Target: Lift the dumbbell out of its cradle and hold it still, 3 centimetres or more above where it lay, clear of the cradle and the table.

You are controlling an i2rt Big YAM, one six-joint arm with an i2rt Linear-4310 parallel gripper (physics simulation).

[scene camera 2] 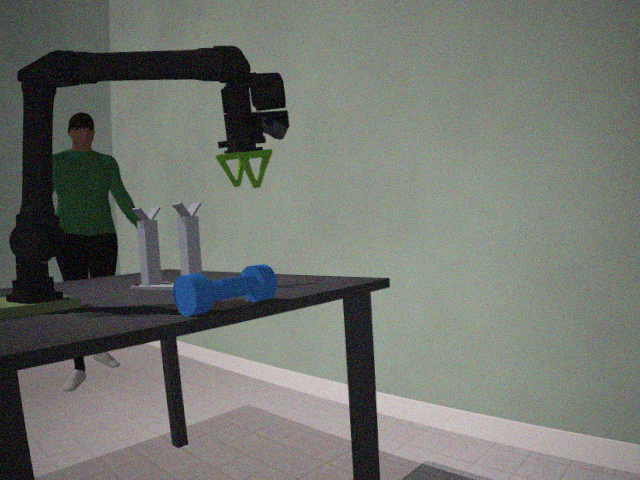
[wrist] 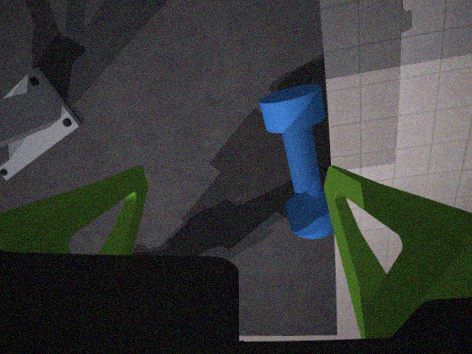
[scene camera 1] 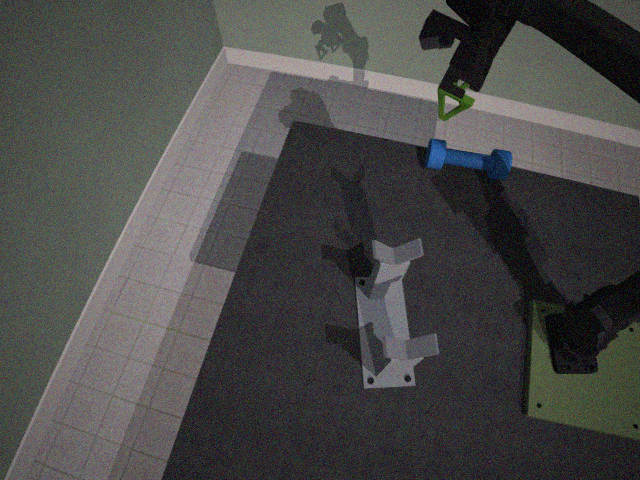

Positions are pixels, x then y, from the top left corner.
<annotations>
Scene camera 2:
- my gripper: 246, 187
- blue dumbbell: 193, 294
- grey cradle: 148, 241
</annotations>
